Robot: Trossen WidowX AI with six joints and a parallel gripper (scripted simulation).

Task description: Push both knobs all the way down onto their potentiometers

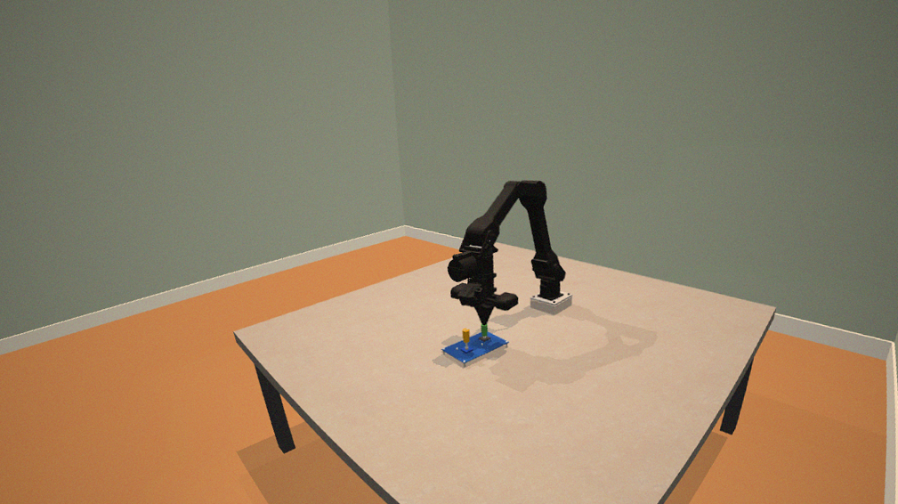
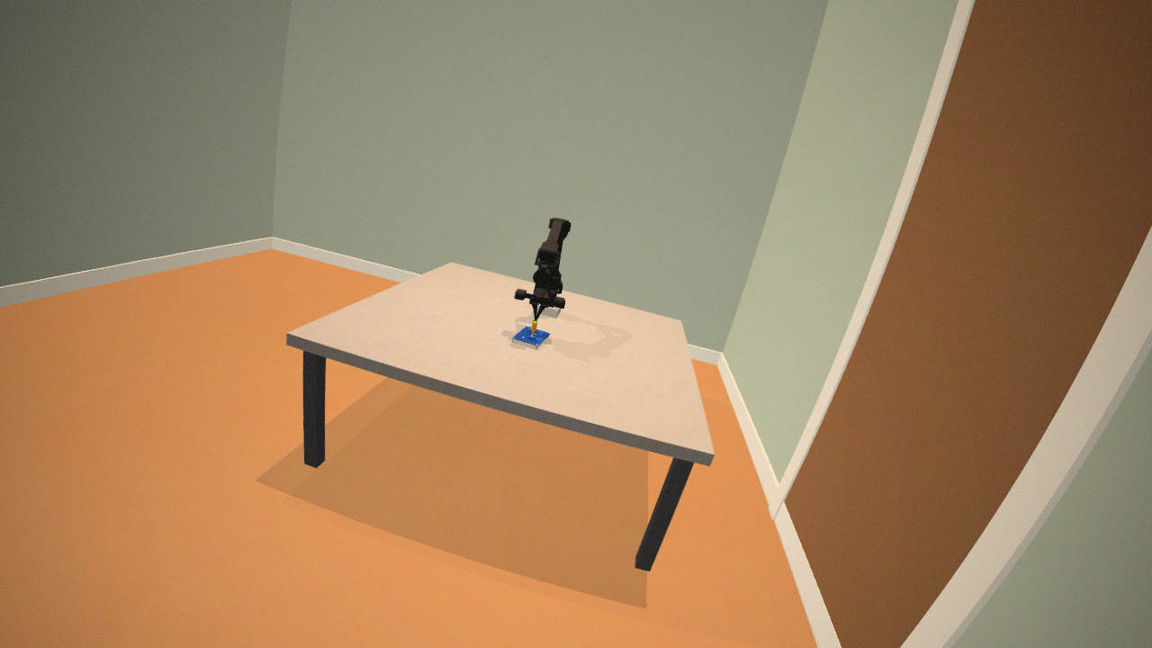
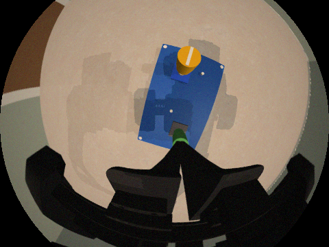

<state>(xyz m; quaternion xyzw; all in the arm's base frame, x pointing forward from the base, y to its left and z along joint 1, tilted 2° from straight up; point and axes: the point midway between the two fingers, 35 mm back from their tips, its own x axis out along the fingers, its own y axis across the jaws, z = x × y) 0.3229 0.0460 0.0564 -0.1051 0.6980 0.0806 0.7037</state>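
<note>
Right now the green knob is 2 cm below my gripper tip. Round my gripper tip: orange knob 8 cm ahead, 2 cm to the left, 1 cm above.
</note>
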